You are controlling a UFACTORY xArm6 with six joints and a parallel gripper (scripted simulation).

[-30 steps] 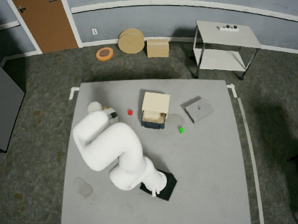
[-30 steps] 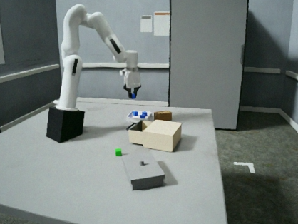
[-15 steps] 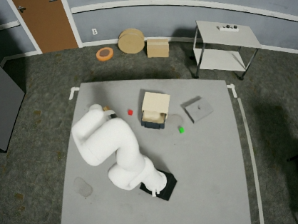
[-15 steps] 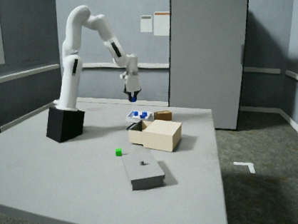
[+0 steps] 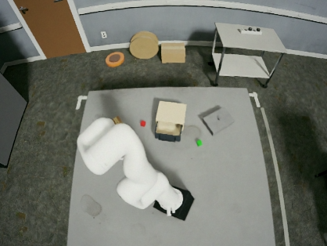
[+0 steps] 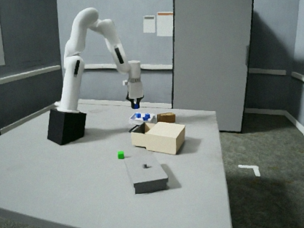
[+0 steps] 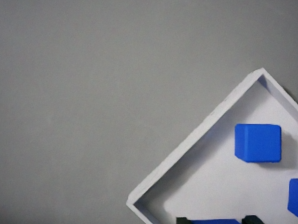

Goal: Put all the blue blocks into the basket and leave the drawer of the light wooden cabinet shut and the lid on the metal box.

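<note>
Right now my hand is 4 cm short of the white basket, 3 cm to the right of it and 11 cm above it. The rest, counted from my hand: light wooden cabinet 17 cm ahead, 32 cm to the right, 7 cm below; then brown box 20 cm ahead, 2 cm to the left, 8 cm below; then dark-rimmed drawer 12 cm ahead, 31 cm to the right, 8 cm below.
</note>
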